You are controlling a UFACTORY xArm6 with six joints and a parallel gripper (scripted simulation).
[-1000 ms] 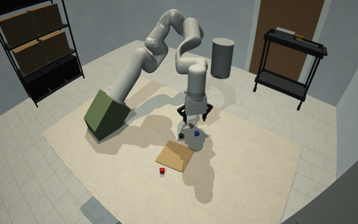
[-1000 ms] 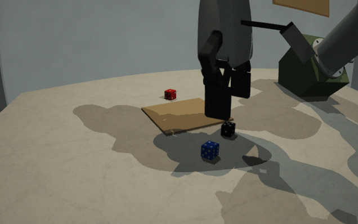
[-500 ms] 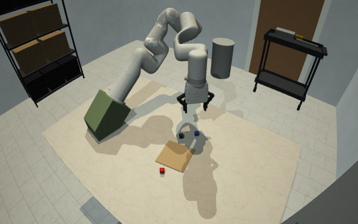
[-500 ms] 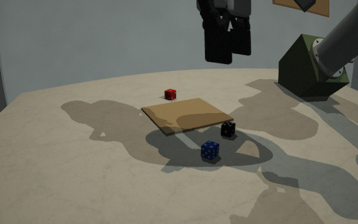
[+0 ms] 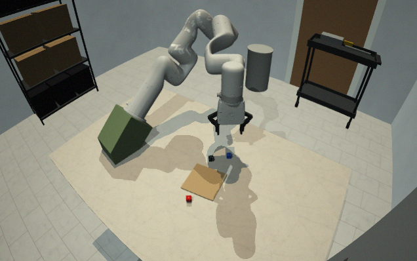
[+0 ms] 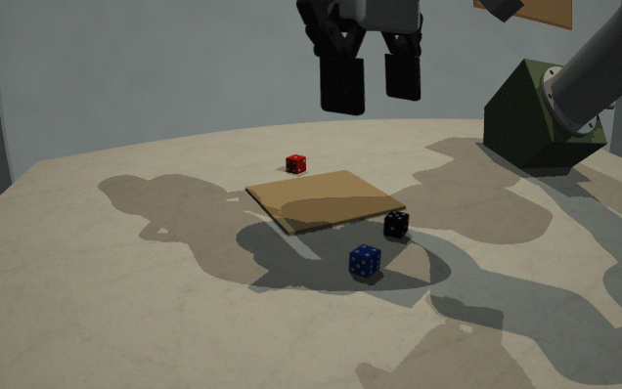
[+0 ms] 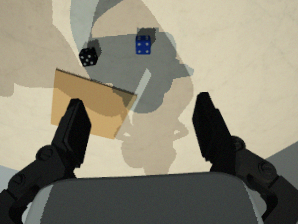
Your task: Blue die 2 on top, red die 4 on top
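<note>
Now: hand 1 cm short of the blue die and 14 cm above it. From my hand the other things lie so: tan mat: 2 cm ahead, 17 cm to the right, 15 cm below; red die: 4 cm ahead, 27 cm to the right, 14 cm below; black die: 4 cm behind, 6 cm to the right, 14 cm below.
</note>
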